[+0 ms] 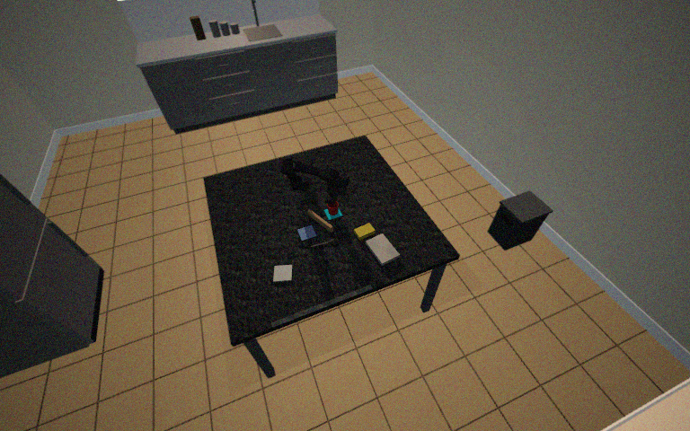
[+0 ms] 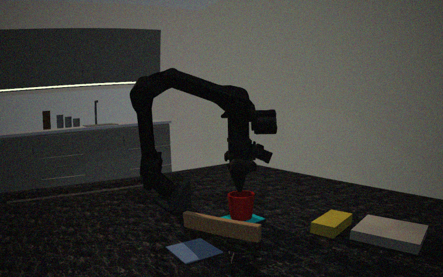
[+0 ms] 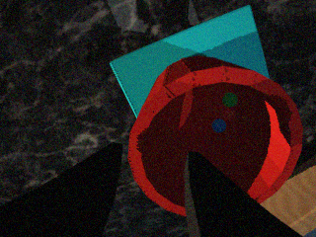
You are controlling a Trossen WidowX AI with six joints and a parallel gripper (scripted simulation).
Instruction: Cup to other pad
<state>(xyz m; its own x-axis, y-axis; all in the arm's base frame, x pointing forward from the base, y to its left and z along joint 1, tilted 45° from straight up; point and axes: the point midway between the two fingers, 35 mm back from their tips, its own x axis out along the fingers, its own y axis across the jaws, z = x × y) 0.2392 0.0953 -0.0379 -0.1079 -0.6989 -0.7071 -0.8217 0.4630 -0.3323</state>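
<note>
My gripper tip is now 4 cm above the red cup, 2 cm to the left of it and 2 cm short of it. Round my gripper tip: green marble: 6 cm below, 4 cm ahead, 2 cm to the right; teal pad: 9 cm below, 3 cm ahead, 2 cm to the right; blue marble: 6 cm below, 3 cm to the right, 3 cm ahead.
</note>
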